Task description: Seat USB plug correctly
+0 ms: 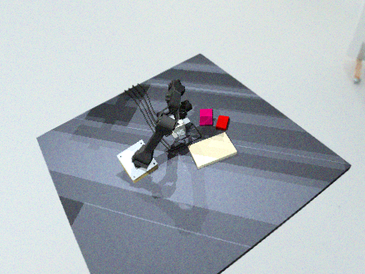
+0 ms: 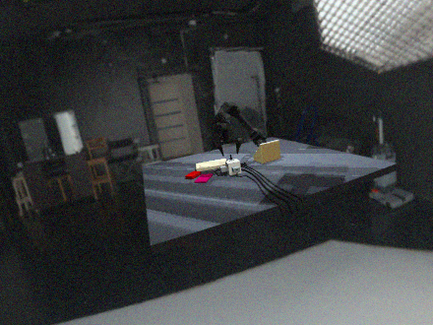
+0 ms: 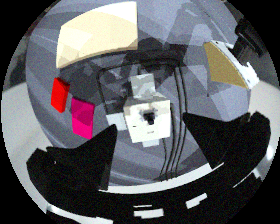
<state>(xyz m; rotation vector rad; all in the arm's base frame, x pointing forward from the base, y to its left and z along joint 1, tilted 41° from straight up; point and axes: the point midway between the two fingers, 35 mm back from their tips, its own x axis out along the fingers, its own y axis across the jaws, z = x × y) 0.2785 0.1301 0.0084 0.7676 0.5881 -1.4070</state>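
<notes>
My gripper tip is 2 cm above the dark USB plug. From my gripper tip the other things lie so: red block (24 cm ahead, 9 cm to the right, 10 cm below); pink block (19 cm ahead, 1 cm to the left, 10 cm below); cream slab (8 cm ahead, 22 cm to the right, 10 cm below).
</notes>
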